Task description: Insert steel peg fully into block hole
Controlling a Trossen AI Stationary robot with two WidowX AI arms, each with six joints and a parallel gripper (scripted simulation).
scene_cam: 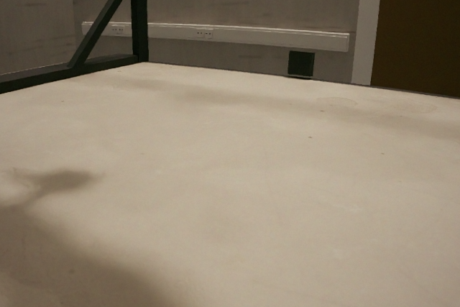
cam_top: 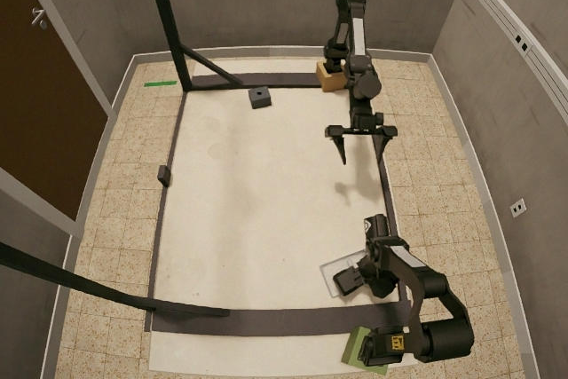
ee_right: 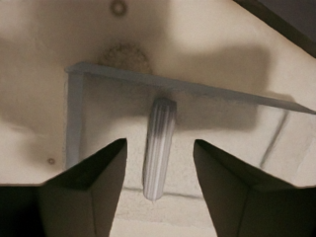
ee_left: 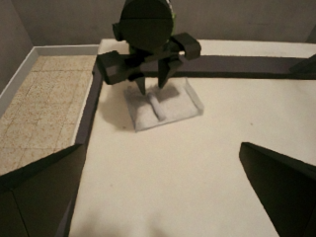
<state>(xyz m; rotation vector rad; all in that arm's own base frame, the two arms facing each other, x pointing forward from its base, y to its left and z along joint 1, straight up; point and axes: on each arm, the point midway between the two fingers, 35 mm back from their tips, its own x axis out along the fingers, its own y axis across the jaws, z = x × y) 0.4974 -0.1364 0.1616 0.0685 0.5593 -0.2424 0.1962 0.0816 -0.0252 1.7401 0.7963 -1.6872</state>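
Right now my right hand is 60 mm above the steel peg, 20 mm to the right of it and 10 mm past it. From my right hand the other things lie so: clear flat plate: 60 mm below, 20 mm behind, 10 mm to the left; then dark grey block: 680 mm to the left, 290 mm behind, 40 mm below.
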